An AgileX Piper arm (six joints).
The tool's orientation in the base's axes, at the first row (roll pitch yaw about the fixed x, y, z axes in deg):
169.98, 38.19, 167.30
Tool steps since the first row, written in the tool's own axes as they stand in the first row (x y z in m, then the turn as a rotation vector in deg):
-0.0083, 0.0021, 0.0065, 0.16, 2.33, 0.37
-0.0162, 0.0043, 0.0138, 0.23, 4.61, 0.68
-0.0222, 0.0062, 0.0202, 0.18, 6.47, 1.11
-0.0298, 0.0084, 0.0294, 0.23, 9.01, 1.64
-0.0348, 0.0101, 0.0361, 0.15, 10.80, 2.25
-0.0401, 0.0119, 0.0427, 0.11, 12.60, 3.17
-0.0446, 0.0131, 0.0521, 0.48, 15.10, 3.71
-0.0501, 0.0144, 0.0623, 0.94, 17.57, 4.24
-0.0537, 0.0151, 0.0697, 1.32, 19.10, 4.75
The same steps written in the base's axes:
0.0107, 0.0009, 0.0004, 0.37, 2.33, -0.07
0.0216, 0.0019, -0.0001, 0.77, 4.60, -0.04
0.0305, 0.0030, -0.0011, 1.29, 6.44, -0.09
0.0424, 0.0042, -0.0032, 1.87, 8.97, -0.18
0.0506, 0.0052, -0.0050, 2.51, 10.74, -0.36
0.0591, 0.0063, -0.0066, 3.33, 12.53, -0.80
0.0686, 0.0071, -0.0110, 3.66, 15.08, -1.10
0.0794, 0.0078, -0.0153, 3.92, 17.61, -1.46
0.0869, 0.0081, -0.0187, 4.12, 19.20, -1.88

